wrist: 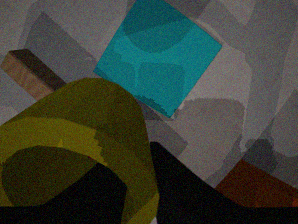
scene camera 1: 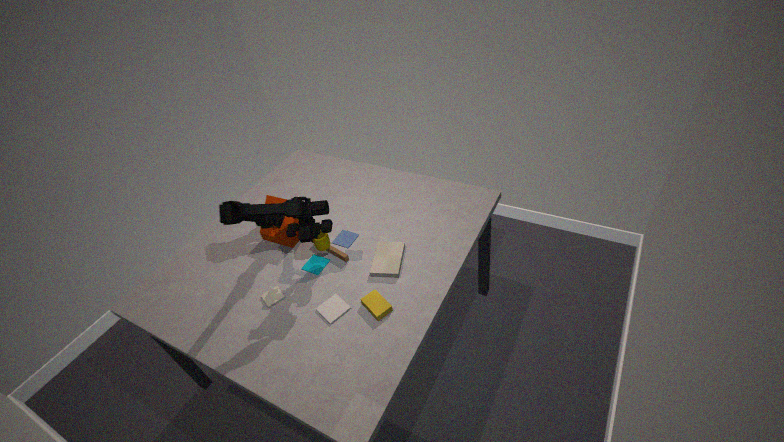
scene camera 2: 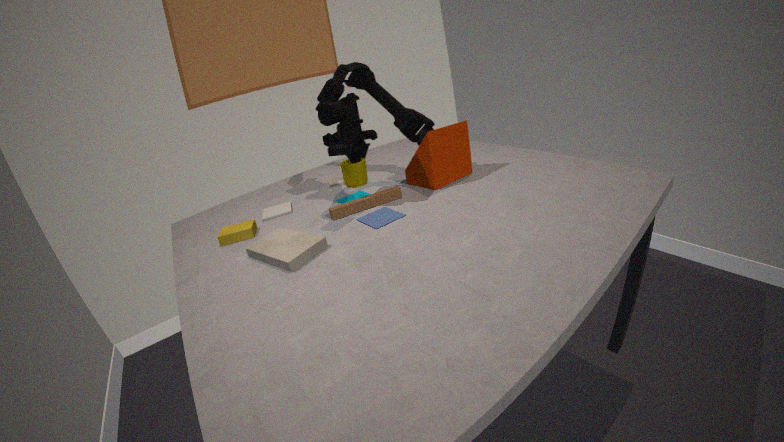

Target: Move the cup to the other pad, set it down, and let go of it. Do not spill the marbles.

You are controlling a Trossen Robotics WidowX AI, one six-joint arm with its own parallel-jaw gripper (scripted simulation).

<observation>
I see my gripper, a yellow-olive cup, a beige slab and a wooden bar.
My gripper is seen too in the wrist view and in scene camera 1.
</observation>
